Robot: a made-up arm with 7 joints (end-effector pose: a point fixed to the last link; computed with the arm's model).
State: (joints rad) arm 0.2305 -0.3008 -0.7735 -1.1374 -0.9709 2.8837 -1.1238
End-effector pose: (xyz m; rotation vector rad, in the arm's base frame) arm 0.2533 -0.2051 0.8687 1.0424 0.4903 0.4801
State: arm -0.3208 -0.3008 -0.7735 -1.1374 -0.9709 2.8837 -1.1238
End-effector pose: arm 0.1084 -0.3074 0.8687 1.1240 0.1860 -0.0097
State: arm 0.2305 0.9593 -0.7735 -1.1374 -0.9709 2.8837 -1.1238
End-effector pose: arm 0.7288 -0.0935 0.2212 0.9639 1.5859 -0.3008
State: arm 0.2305 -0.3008 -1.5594 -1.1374 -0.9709 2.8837 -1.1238
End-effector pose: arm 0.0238 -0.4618 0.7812 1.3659 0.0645 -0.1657
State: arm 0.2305 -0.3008 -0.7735 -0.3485 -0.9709 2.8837 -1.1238
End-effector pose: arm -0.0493 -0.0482 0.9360 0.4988 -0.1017 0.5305
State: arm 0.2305 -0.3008 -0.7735 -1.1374 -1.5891 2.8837 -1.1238
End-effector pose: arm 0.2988 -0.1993 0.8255 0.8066 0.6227 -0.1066
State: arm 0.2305 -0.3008 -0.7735 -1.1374 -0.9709 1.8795 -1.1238
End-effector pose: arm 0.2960 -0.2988 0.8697 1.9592 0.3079 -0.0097
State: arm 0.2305 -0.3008 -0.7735 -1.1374 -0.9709 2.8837 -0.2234
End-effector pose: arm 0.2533 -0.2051 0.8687 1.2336 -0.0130 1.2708
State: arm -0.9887 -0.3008 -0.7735 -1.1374 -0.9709 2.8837 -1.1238
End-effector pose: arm -0.1053 -0.3084 0.8687 1.1426 -0.1961 -0.6026
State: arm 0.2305 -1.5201 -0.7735 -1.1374 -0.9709 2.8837 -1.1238
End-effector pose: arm -0.4763 -0.3763 0.6243 0.8390 -0.6467 1.0712
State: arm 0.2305 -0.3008 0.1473 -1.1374 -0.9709 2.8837 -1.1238
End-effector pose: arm 0.2088 0.2045 0.8843 0.5100 0.9288 1.1824
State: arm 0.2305 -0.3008 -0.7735 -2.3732 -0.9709 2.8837 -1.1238
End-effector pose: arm 0.4635 -0.2085 0.3890 1.8079 1.4819 0.2680
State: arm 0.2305 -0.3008 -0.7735 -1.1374 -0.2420 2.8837 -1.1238
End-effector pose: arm 0.1983 -0.2498 0.8888 1.2498 0.2771 1.1864
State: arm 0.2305 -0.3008 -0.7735 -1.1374 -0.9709 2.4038 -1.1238
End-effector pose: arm 0.2799 -0.2468 0.8804 1.4906 0.4171 0.2644
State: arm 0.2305 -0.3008 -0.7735 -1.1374 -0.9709 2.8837 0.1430
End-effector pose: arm 0.2533 -0.2051 0.8687 1.2682 -0.2489 1.5853
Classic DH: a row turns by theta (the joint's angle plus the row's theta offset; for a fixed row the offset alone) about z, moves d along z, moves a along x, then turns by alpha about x. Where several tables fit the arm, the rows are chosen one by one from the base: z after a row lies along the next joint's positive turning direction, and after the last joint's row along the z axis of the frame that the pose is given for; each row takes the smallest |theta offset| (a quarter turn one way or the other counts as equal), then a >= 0, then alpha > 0; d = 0 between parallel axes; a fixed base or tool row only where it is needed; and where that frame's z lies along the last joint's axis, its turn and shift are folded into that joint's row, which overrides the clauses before.
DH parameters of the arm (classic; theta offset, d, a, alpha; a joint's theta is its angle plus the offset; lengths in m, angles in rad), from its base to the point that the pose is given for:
joint 1: 0 0.21 0 -1.5708
joint 2: 0 0 0 1.5708
joint 3: 0 0.259 0.128 1.5708
joint 4: 0 0 -0.086 -1.5708
joint 5: 0 0.401 0 1.5708
joint 6: 0 0 0.107 1.5708
joint 7: 0 0 0 0

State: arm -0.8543 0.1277 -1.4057 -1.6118 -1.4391 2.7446 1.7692
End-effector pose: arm -0.2622 -0.5367 0.5227 0.2453 -1.6352 0.5029
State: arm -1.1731 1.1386 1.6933 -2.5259 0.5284 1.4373 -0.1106
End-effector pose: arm 0.3891 0.3041 0.2228 -1.2072 -0.8801 1.2916
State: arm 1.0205 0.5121 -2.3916 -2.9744 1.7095 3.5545 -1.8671
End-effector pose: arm -0.0476 -0.2794 0.2638 1.7881 -1.3771 -0.1998
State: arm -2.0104 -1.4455 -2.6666 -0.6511 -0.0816 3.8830 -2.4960
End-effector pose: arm 0.1846 0.6169 0.1173 -0.0671 1.6036 1.8009
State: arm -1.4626 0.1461 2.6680 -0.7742 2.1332 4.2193 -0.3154
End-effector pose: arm 0.1558 0.1873 0.7601 -0.8456 1.2805 -0.3559
